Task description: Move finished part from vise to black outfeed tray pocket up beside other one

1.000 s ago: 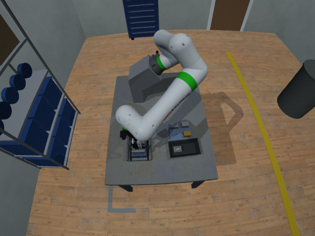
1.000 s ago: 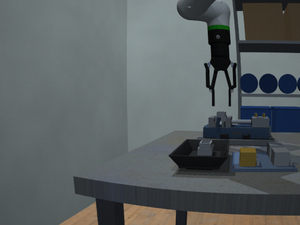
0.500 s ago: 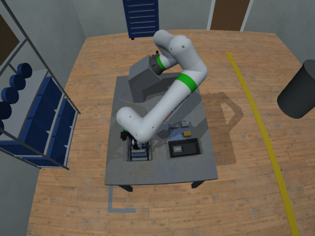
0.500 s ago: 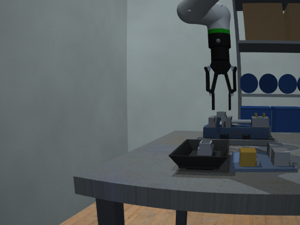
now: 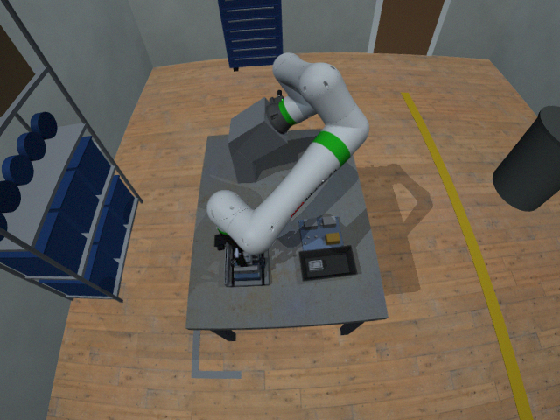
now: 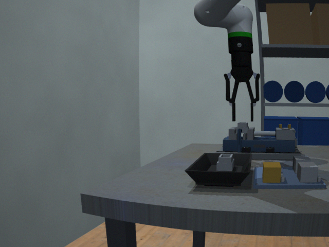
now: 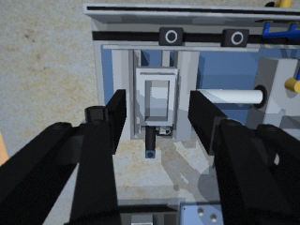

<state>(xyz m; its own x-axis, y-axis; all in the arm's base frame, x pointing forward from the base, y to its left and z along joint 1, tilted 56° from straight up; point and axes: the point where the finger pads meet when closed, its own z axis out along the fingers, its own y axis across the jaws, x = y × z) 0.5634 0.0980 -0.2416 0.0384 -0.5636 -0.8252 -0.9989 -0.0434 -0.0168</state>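
Now: hand 50 mm above the pocketed block. Also, from my hand: yellow block: 120 mm behind, 390 mm to the left, 120 mm below; then blue fixture plate: 160 mm behind, 340 mm to the left, 150 mm below.
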